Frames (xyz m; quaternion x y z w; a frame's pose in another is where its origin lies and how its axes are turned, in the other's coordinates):
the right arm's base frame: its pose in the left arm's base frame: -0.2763 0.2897 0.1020 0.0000 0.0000 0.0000 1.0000
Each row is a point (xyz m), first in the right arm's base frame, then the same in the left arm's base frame.
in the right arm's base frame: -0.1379 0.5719 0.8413
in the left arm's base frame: -0.4142 0.8616 0.9433
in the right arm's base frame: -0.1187 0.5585 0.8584
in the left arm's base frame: -0.3950 0.8482 0.9604
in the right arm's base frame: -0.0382 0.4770 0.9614
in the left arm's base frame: -0.3145 0.7667 1.0634
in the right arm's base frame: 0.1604 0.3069 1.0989
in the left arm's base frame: -0.1159 0.5966 1.2009
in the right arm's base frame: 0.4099 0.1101 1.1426
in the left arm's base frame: 0.1336 0.3998 1.2446
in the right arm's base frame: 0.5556 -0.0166 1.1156
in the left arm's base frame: 0.2793 0.2731 1.2176
